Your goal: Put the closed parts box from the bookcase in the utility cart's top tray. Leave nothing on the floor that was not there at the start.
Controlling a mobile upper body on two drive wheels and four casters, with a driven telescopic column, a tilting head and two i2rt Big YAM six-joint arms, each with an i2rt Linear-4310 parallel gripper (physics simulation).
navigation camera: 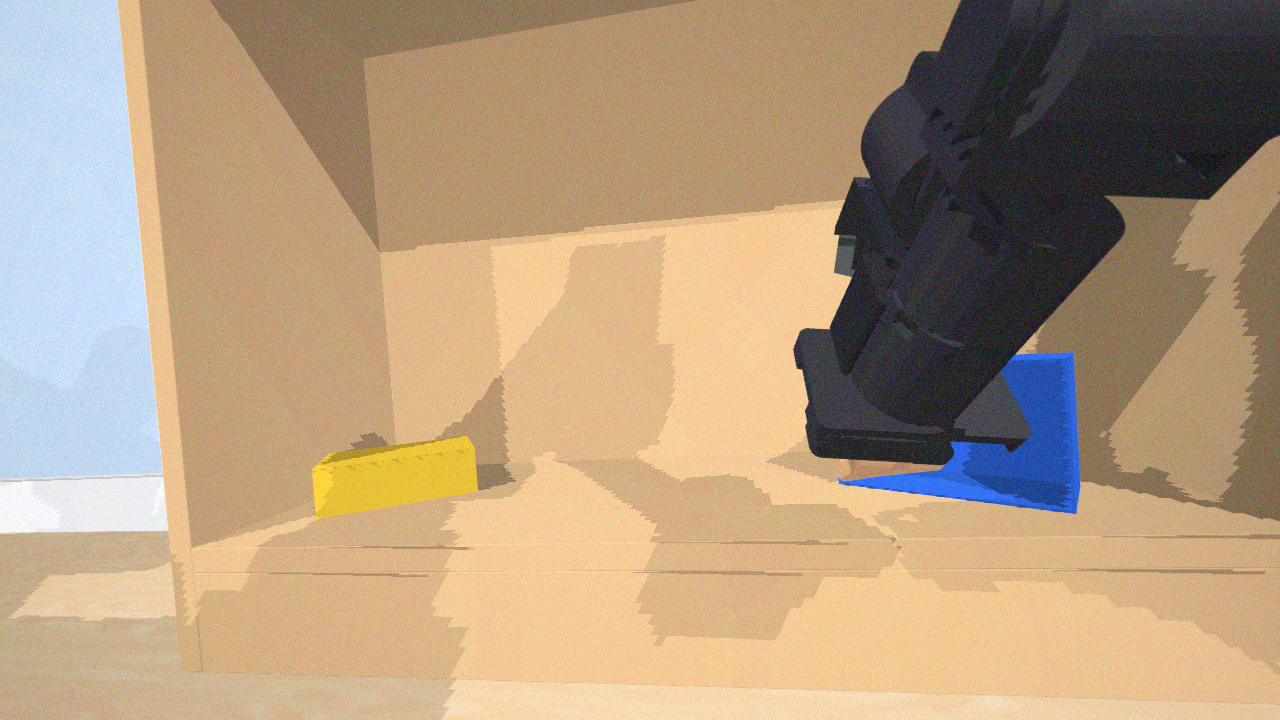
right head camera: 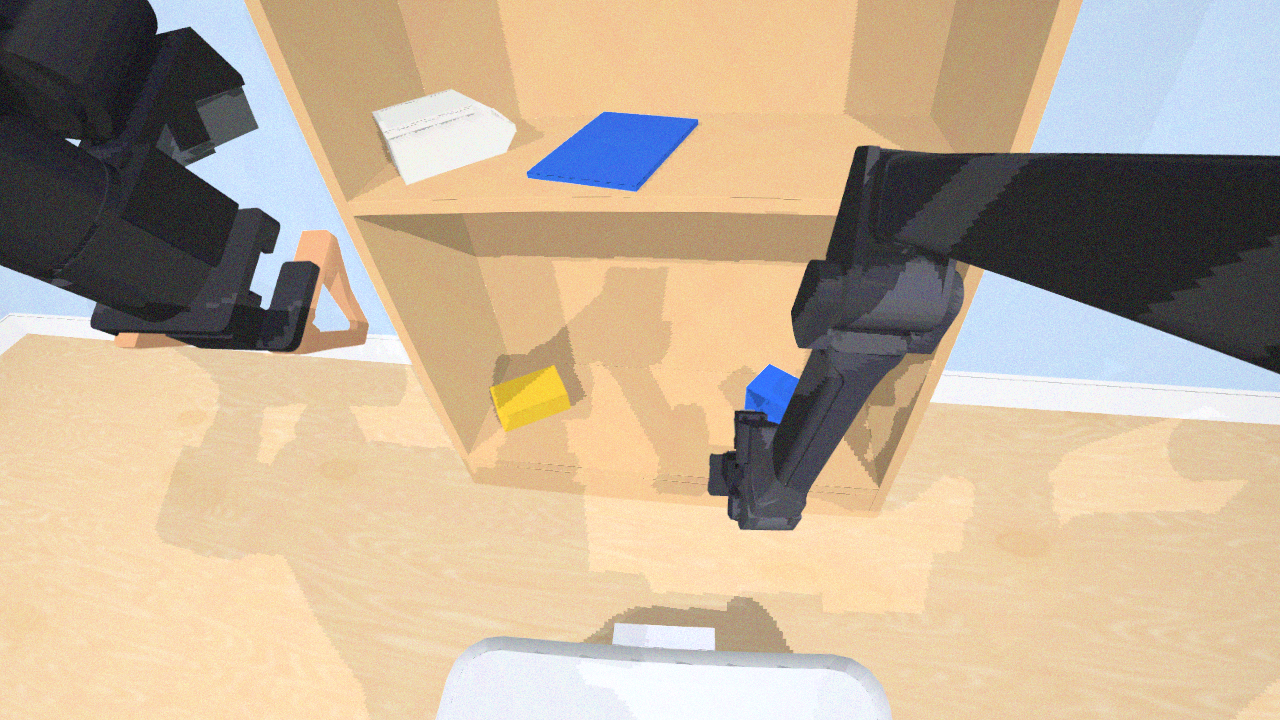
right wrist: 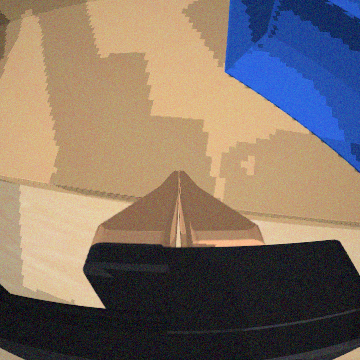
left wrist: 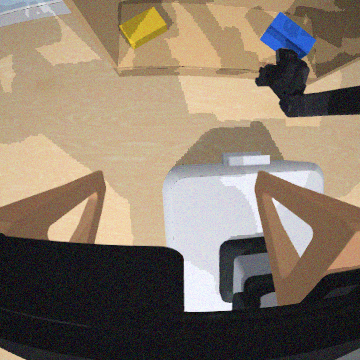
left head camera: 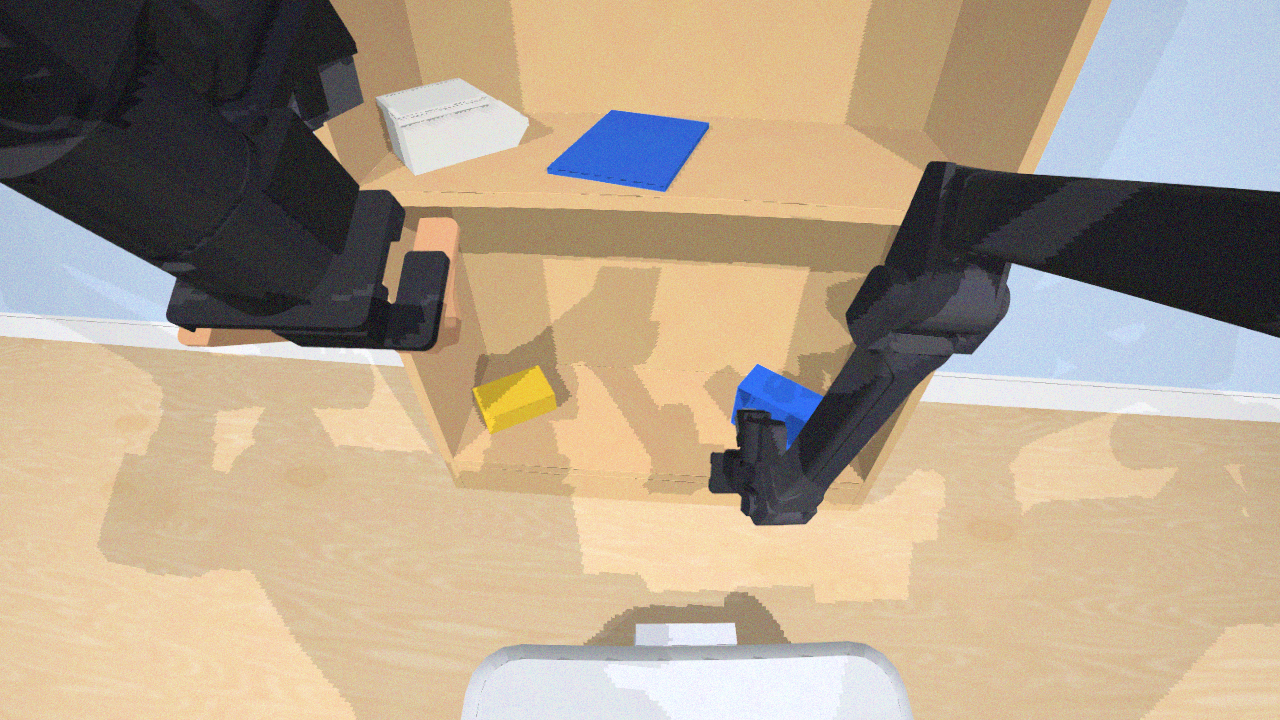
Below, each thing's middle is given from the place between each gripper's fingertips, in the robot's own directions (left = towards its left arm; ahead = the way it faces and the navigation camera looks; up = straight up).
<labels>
Now: left hand 460 mm short of the white box point(left head camera: 433, 126), 90 mm to the right of it and 50 mm above it. The rest, counted from my left hand: flat blue slab point(left head camera: 645, 151): 450 mm ahead, 150 mm to the right, 80 mm below; then yellow box point(navigation camera: 347, 482): 480 mm ahead, 90 mm to the left, 600 mm below.
The yellow box lies 400 mm to the left of my right hand, 160 mm ahead of it and 20 mm below it. The rest, counted from my right hand: flat blue slab (510 mm above, 160 mm to the left, 130 mm ahead); then white box (540 mm above, 390 mm to the left, 140 mm ahead).
</labels>
